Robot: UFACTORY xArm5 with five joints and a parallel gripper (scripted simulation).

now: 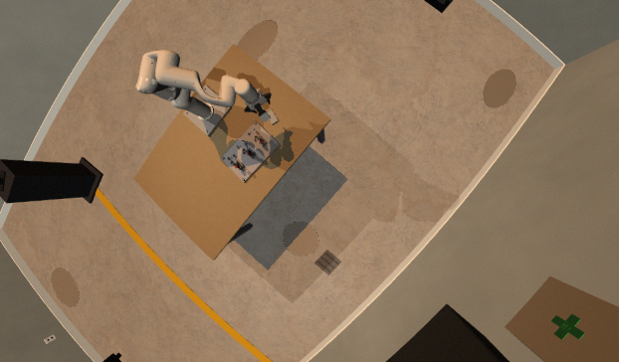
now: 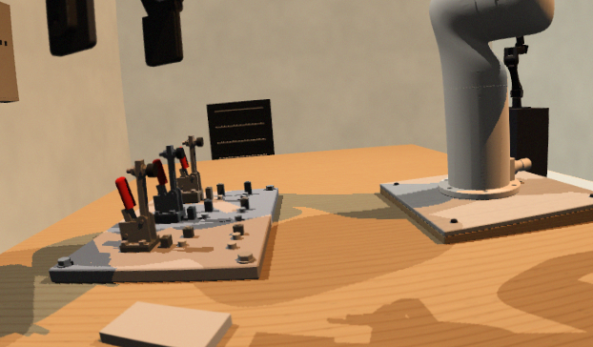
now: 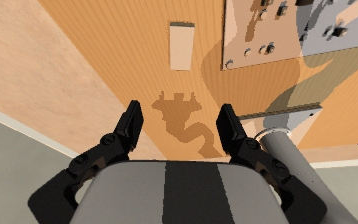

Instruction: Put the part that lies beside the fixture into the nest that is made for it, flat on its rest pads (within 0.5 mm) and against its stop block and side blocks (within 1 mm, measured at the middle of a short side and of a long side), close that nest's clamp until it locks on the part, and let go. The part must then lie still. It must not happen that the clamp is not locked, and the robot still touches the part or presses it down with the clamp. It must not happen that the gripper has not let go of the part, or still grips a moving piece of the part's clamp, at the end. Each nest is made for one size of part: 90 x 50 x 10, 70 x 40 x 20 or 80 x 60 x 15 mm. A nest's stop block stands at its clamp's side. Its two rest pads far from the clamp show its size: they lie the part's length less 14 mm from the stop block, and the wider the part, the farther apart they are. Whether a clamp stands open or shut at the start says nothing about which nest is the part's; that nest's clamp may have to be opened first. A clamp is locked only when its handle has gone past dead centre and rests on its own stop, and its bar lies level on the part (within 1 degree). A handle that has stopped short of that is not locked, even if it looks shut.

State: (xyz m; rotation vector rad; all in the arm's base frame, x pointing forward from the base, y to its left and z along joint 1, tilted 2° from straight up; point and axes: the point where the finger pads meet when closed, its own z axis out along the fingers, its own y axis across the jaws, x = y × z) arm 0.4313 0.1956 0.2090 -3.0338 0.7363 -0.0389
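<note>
Right now my hand is 21 cm above the flat tan part. Round my hand: fixture plate 27 cm to the right, 21 cm below, 1 cm behind; clamp 17 cm to the right, 16 cm below, 4 cm ahead.
</note>
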